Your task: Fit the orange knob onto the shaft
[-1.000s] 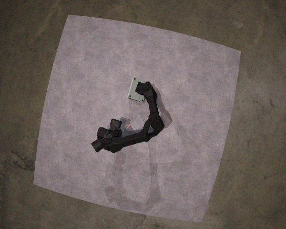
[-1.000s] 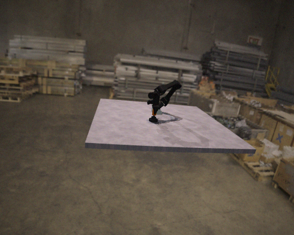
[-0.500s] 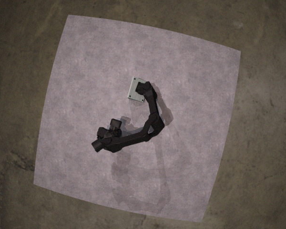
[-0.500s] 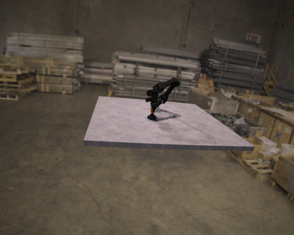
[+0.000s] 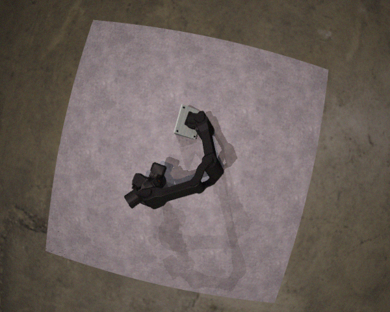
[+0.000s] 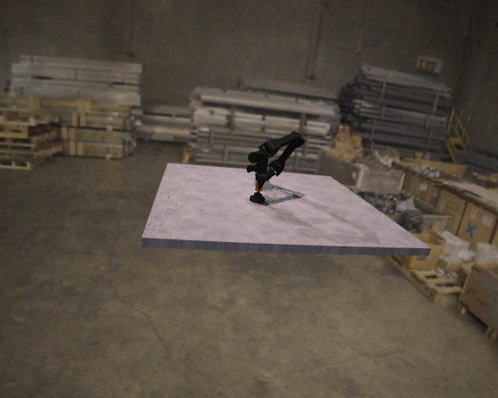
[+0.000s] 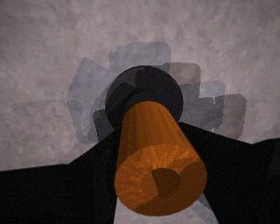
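Right now my gripper tip is 2 cm below the orange knob. The rest, counted from my gripper tip: dark pedestal: 4 cm below.
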